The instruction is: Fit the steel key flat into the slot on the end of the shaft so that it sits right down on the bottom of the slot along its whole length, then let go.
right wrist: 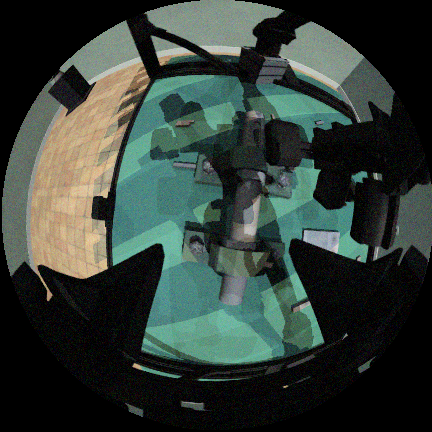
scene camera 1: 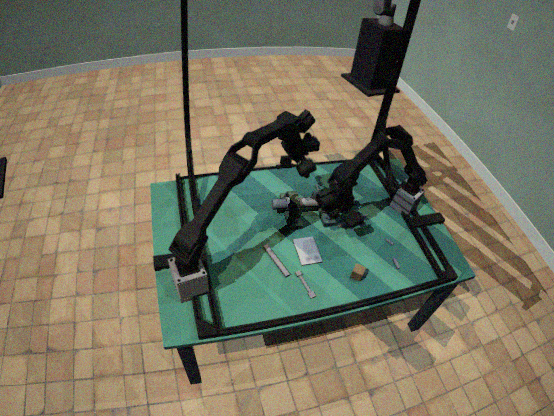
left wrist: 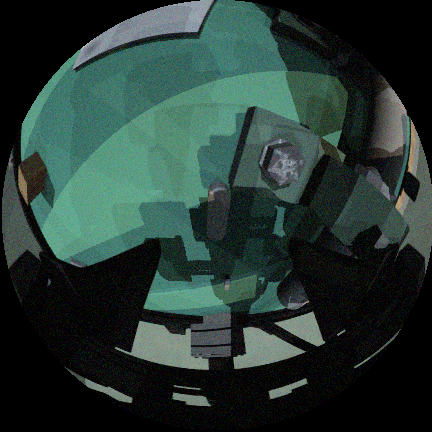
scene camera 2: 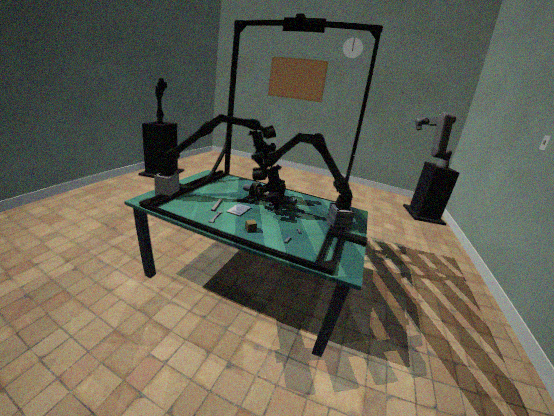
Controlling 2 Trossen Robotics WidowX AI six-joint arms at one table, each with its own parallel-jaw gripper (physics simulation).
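Places are measured from the left arm's base along level axes (x ahead, y left, z up), in millimetres.
Pixels of known places: left gripper, fingertip midpoint: (scene camera 1: 345, 218) (left wrist: 226, 246) (scene camera 2: 279, 206); right gripper, fingertip midpoint: (right wrist: 228, 249); left arm's base at its link origin: (right wrist: 265, 52) (scene camera 1: 411, 189) (left wrist: 220, 356) (scene camera 2: 342, 207); right arm's base at its link origin: (scene camera 1: 187, 266) (scene camera 2: 166, 174).
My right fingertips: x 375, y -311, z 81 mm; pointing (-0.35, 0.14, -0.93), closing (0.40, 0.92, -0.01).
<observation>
For each thing: its top centre in the pictures, then the offset to it from my right fingertips.
- steel key at its top centre: (left wrist: 217, 216) 68 mm back, 198 mm left, 179 mm down
- grey shaft at its top centre: (left wrist: 406, 162) (right wrist: 250, 196) (scene camera 1: 314, 197) (scene camera 2: 269, 190) 30 mm back, 60 mm left, 115 mm down
- pale plate at its top centre: (right wrist: 321, 248) (scene camera 1: 307, 250) (scene camera 2: 239, 209) 138 mm ahead, 190 mm left, 183 mm down
- long bar at its top centre: (scene camera 1: 276, 259) 258 mm ahead, 148 mm left, 179 mm down
- wider-ended bar at its top centre: (scene camera 1: 305, 283) 251 mm ahead, 285 mm left, 182 mm down
- wooden block at its top centre: (left wrist: 21, 185) (scene camera 1: 359, 269) (scene camera 2: 251, 221) 82 mm ahead, 385 mm left, 149 mm down
The steel key (left wrist: 218, 212) is a small round-ended bar lying on the table beside a bolted bearing foot, in shade; it seems hidden in the other views. The grey shaft (scene camera 1: 309, 202) (right wrist: 244, 217) lies horizontally through two bearing blocks. Its slot (right wrist: 257, 134) shows as a dark recess at the far end in the right wrist view. My left gripper (scene camera 1: 341, 219) (left wrist: 226, 246) is open and empty, low over the slotted end, with the key below and between its fingers in its wrist view. My right gripper (scene camera 1: 296, 165) (right wrist: 228, 249) is open and empty, high above the shaft's other end.
Bearing blocks (right wrist: 239, 260) (right wrist: 248, 157) have bolted feet. A pale plate (scene camera 1: 307, 250) (scene camera 2: 239, 209), a long bar (scene camera 1: 276, 260), a wider-ended bar (scene camera 1: 305, 284), a wooden block (scene camera 1: 358, 272) (scene camera 2: 251, 225) and two small pins (scene camera 1: 389, 241) (scene camera 1: 396, 263) lie nearby. The left arm crowds the slotted end.
</observation>
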